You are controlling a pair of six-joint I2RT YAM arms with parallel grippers.
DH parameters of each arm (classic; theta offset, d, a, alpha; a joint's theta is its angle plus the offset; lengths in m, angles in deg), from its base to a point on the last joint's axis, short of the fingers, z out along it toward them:
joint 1: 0 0.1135 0.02 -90
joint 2: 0 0 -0.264 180
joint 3: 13.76 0 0.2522 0
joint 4: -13.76 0 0.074 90
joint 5: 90 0 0 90
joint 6: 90 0.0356 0 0
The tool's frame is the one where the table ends.
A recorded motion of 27 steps. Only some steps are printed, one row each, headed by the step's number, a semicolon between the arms.
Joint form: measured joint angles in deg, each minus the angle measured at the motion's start. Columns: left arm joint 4, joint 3, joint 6, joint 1, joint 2, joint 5; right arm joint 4, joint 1, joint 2, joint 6, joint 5, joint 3.
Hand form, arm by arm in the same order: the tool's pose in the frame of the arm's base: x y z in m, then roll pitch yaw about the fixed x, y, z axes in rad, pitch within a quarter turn. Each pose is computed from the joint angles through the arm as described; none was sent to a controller.
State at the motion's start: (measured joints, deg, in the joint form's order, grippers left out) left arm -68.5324 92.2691 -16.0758 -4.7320 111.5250 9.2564; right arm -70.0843 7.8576 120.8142 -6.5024 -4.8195 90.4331
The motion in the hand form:
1: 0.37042 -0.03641 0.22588 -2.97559 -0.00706 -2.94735; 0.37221 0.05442 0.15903 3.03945 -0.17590 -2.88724
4: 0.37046 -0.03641 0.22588 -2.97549 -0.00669 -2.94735; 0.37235 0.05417 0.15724 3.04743 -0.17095 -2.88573
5: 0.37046 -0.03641 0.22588 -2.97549 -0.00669 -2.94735; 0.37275 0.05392 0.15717 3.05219 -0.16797 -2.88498
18: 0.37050 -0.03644 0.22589 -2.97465 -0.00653 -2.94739; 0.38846 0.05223 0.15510 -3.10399 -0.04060 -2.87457
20: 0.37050 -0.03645 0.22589 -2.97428 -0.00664 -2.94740; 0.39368 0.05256 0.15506 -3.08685 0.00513 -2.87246
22: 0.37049 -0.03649 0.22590 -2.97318 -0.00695 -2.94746; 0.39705 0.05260 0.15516 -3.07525 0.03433 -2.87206
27: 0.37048 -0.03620 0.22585 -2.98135 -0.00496 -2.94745; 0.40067 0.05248 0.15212 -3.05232 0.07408 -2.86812
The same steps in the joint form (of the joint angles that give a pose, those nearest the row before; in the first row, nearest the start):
1: 0.02 0.00 0.00 0.00 0.00 0.00; 0.13 0.02 0.00 -0.11 0.17 -0.35
4: 0.04 0.00 0.00 0.00 0.00 0.00; 0.85 0.02 0.00 -0.20 0.61 -0.74
5: 0.04 0.00 0.00 0.00 0.00 0.00; 1.05 0.00 0.00 -0.26 0.87 -0.74
18: 0.06 0.00 0.00 0.00 0.00 0.04; 9.27 0.02 0.00 -0.92 7.26 -0.83
20: 0.06 0.00 0.00 0.00 0.00 0.07; 12.00 0.02 0.00 -1.05 7.89 -0.83
22: 0.06 0.00 0.00 0.00 0.00 0.13; 13.75 0.00 0.00 -1.09 8.33 -0.83
27: 0.04 0.00 0.02 0.00 0.00 -0.35; 17.00 0.00 0.00 -1.31 9.31 -1.64

